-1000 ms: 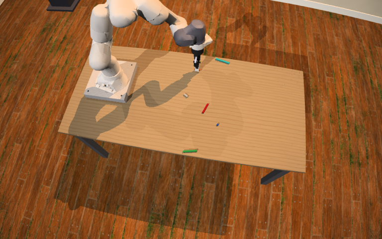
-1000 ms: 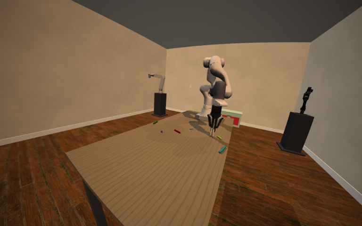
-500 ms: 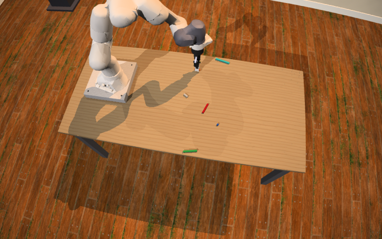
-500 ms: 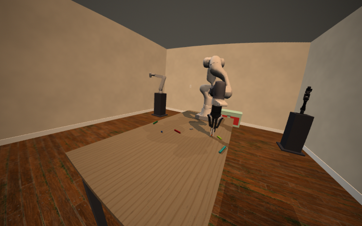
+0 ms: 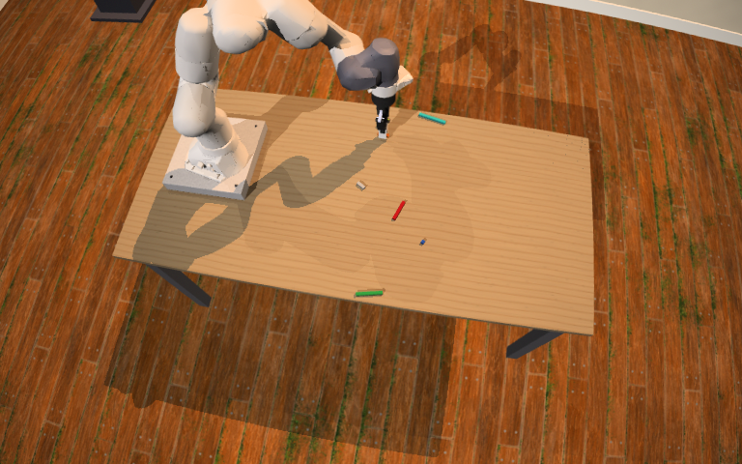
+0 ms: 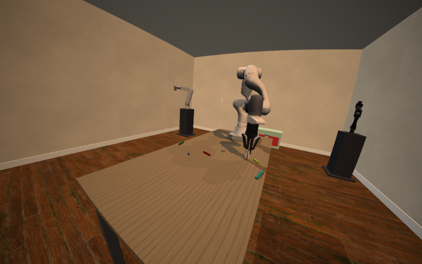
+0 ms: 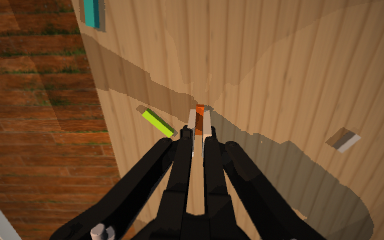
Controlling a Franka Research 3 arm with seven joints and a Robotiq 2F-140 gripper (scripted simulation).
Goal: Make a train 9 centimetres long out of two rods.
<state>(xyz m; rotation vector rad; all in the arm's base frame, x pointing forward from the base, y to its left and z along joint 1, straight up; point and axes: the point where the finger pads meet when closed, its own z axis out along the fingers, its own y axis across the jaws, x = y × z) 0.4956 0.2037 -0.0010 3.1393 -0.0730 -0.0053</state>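
My hand is 30 mm above the orange rod. The rest, counted from my hand: grey rod: 200 mm to the right, 40 mm below, 40 mm behind; then lime rod: 60 mm to the left, 40 mm below, 10 mm behind; then turquoise rod: 160 mm ahead, 110 mm to the left, 40 mm below.
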